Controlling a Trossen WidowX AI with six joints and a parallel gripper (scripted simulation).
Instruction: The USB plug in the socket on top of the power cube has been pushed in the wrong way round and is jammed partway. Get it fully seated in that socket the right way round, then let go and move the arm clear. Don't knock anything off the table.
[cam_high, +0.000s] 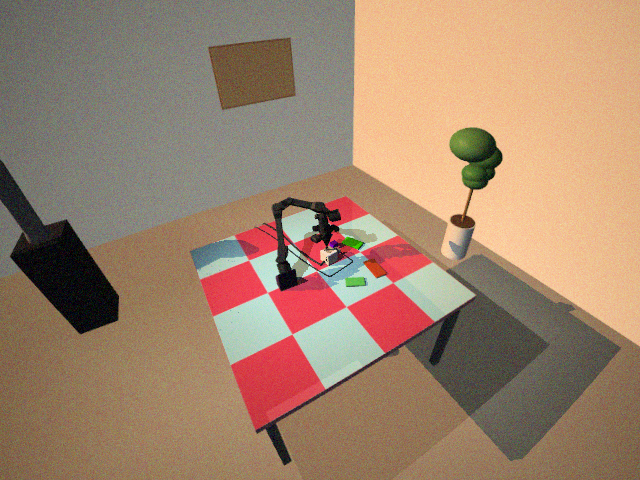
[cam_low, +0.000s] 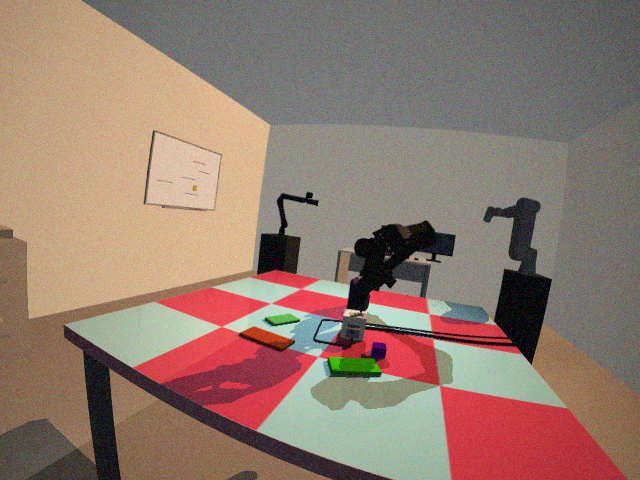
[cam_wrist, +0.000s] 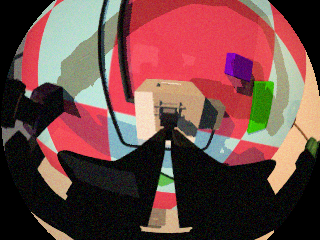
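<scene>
The dark USB plug lies 20 mm below my gripper tip. From my gripper tip the other things lie so: orange slab: 210 mm ahead, 220 mm to the right, 110 mm below; purple block: 100 mm ahead, 90 mm to the left, 100 mm below; green slab: 220 mm ahead, 50 mm to the left, 110 mm below.
</scene>
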